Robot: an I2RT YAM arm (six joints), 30 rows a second.
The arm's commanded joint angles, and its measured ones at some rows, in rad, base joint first. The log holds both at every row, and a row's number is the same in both.
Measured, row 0: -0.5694, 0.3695, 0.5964, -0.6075, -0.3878, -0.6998
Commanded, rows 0 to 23: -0.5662, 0.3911, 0.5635, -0.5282, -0.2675, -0.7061; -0.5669, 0.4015, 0.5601, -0.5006, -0.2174, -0.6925; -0.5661, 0.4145, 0.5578, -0.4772, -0.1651, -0.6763; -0.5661, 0.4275, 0.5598, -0.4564, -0.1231, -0.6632; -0.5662, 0.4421, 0.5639, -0.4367, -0.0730, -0.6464; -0.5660, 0.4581, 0.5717, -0.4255, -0.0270, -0.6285; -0.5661, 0.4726, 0.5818, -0.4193, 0.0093, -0.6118; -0.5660, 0.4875, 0.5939, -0.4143, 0.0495, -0.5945; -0.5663, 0.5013, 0.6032, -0.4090, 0.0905, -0.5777; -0.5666, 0.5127, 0.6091, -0.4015, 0.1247, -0.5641; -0.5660, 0.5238, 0.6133, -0.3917, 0.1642, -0.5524; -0.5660, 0.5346, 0.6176, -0.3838, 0.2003, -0.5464; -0.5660, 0.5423, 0.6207, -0.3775, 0.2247, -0.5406; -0.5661, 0.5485, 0.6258, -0.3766, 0.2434, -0.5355; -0.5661, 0.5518, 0.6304, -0.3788, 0.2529, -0.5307; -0.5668, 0.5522, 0.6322, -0.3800, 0.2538, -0.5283; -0.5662, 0.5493, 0.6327, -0.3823, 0.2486, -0.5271; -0.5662, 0.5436, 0.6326, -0.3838, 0.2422, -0.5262; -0.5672, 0.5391, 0.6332, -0.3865, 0.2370, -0.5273; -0.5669, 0.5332, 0.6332, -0.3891, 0.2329, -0.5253; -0.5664, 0.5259, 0.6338, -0.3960, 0.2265, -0.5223; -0.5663, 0.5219, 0.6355, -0.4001, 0.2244, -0.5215; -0.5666, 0.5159, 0.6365, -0.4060, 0.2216, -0.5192; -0.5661, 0.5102, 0.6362, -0.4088, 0.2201, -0.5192
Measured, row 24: -0.5694, 0.5293, 0.6064, -0.4149, 0.2096, -0.5415
